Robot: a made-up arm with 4 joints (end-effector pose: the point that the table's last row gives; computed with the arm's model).
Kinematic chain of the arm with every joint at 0, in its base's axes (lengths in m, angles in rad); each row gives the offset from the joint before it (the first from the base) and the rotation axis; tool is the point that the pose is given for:
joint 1: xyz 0 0 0.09 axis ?
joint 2: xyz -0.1 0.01 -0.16 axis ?
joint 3: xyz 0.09 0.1 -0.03 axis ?
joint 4: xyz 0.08 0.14 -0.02 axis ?
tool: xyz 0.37 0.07 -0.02
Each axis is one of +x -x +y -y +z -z.
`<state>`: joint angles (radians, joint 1 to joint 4).
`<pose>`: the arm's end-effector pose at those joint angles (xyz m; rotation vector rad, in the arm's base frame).
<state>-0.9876 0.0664 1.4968 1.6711</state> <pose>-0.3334 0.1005 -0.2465 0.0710 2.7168 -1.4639</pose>
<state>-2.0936 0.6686 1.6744 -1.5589</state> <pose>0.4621 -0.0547 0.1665 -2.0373 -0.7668 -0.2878</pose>
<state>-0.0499 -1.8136 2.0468 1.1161</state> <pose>-0.3290 -0.3594 0.0102 2.4533 -1.9201 0.0218</pose>
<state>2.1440 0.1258 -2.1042 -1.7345</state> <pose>-0.2980 -0.1920 0.3797 0.7517 -1.1921 -2.3128</pose>
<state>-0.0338 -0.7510 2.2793 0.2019</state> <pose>-0.4773 0.0861 0.2137 0.9039 -2.3218 0.3538</pose>
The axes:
joint 1: +x
joint 2: -z
joint 3: -y
joint 4: -y

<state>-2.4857 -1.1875 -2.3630 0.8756</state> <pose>-0.3763 -0.4891 0.4736 1.9962 -1.6282 1.1375</pose>
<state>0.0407 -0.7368 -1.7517 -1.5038</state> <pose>-0.5374 0.0399 -0.1117 1.1008 -2.8444 0.0047</pose>
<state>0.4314 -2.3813 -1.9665 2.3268</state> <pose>-0.5991 0.1120 -0.0174 0.6322 -0.6843 2.3070</pose>
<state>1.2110 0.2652 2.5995 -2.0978</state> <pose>0.3343 0.0481 0.2998 1.1111 -0.2768 -0.5247</pose>
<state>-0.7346 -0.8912 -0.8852 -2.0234</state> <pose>-0.4916 -0.2078 -0.1678 1.3267 -2.5929 0.8348</pose>
